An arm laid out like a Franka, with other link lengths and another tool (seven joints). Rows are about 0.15 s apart.
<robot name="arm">
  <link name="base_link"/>
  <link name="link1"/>
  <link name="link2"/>
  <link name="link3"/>
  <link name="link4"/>
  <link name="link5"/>
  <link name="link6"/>
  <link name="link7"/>
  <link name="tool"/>
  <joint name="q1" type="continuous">
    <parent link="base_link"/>
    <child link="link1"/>
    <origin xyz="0 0 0.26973"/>
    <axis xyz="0 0 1"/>
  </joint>
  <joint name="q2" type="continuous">
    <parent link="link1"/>
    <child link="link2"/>
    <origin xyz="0 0 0" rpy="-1.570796 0 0"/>
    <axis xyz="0 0 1"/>
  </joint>
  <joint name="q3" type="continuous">
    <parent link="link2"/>
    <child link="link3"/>
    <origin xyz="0 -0.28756 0" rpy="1.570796 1.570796 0"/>
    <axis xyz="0 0 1"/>
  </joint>
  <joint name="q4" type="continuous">
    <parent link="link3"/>
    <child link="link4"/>
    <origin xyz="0 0.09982 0" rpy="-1.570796 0 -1.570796"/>
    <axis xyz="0 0 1"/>
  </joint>
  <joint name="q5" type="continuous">
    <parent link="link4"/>
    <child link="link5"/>
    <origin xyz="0.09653 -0.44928 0" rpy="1.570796 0 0"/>
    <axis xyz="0 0 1"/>
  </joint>
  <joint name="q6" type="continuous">
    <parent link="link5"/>
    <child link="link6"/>
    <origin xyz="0 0 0" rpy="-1.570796 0 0"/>
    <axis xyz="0 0 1"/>
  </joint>
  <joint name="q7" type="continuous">
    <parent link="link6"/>
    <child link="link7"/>
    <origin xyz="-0.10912 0 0" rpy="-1.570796 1.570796 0"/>
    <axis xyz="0 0 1"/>
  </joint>
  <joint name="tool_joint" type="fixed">
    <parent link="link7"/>
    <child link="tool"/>
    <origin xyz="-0.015 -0.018 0.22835" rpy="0 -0.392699 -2.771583"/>
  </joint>
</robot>
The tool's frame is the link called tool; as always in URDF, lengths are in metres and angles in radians. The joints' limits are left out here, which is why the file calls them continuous.
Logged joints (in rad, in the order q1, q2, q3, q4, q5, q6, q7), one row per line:
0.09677 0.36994 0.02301 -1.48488 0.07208 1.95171 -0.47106
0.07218 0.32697 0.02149 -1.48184 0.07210 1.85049 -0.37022
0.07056 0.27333 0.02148 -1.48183 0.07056 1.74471 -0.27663
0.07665 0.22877 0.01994 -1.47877 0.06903 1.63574 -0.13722
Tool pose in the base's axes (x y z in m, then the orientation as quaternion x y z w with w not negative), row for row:
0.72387 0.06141 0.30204 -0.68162 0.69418 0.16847 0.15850
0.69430 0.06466 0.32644 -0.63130 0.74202 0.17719 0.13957
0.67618 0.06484 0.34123 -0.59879 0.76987 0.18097 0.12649
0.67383 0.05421 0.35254 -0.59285 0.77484 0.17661 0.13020
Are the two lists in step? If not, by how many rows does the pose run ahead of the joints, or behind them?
The pose runs 2 rows ahead of the joints: the pose in row i belongs to the joints in row i + 2.
